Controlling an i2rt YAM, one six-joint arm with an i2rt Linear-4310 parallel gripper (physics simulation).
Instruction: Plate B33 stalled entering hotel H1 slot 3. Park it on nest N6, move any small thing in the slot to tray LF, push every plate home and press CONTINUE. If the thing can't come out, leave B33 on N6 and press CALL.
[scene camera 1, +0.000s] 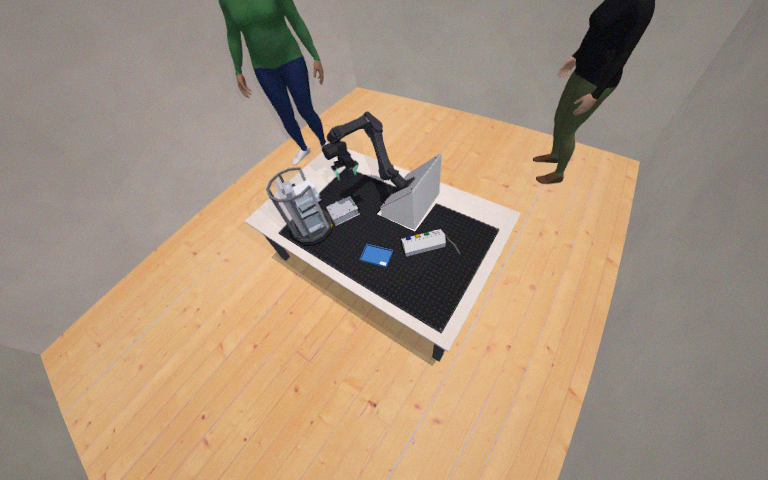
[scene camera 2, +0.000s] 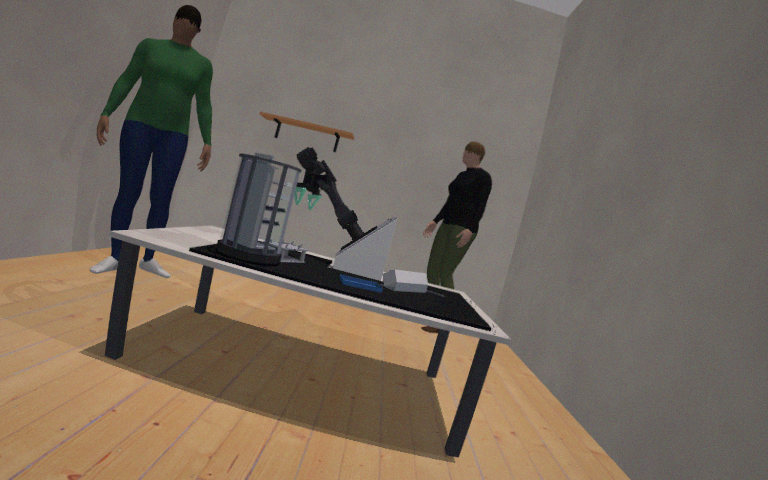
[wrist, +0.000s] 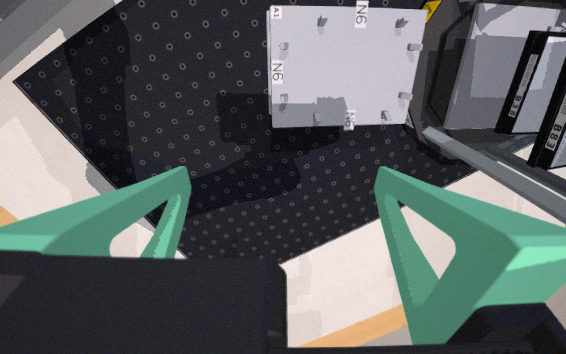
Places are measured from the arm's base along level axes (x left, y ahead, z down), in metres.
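Pixels of known places: gripper, fingertip midpoint: (scene camera 1: 347, 177) (scene camera 2: 303, 207) (wrist: 282, 177); arm's base at its link origin: (scene camera 1: 403, 186) (scene camera 2: 359, 238).
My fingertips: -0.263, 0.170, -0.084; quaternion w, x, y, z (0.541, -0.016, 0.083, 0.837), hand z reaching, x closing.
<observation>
For each thing: its top centre in the pictures, then the offset to it from my fingertips, as dx, dy, dz. "spot": a spot on its surface instead.
- Nest N6 at its top centre: (wrist: 352, 73) (scene camera 2: 287, 241) (scene camera 1: 341, 205) -0.011, +0.094, +0.158
- blue tray at its top centre: (scene camera 2: 361, 281) (scene camera 1: 376, 254) +0.351, +0.222, +0.216
- white button box at its top centre: (scene camera 2: 408, 270) (scene camera 1: 423, 236) +0.523, +0.025, +0.150
- carousel post at a spot on its surface: (wrist: 480, 162) spot: -0.132, +0.174, +0.094
My gripper (scene camera 1: 346, 174) (scene camera 2: 304, 205) (wrist: 282, 177) is open and empty, high above the mat beside the hotel carousel. Nest N6 (scene camera 1: 342, 210) (scene camera 2: 294, 253) (wrist: 345, 65) is a light grey block with small pins around a bare top, next to the carousel. The round, barred carousel (scene camera 1: 310, 240) (scene camera 2: 247, 203) holds plates in stacked slots. Two black-edged labelled plates (wrist: 524, 85) (wrist: 552, 127) show at the right of the wrist view; I cannot tell surely which is B33. A blue tray (scene camera 1: 376, 254) (scene camera 2: 361, 282) and a white button box (scene camera 1: 424, 243) (scene camera 2: 405, 281) lie on the mat. Any small thing in the slot is hidden.
A grey wedge-shaped panel (scene camera 1: 427, 189) (scene camera 2: 368, 249) stands by the arm's base. A carousel post (wrist: 480, 162) crosses the wrist view's right side. A person in green (scene camera 1: 271, 33) (scene camera 2: 172, 84) stands behind the carousel. Another in black (scene camera 1: 614, 45) (scene camera 2: 472, 195) stands off the far side.
</observation>
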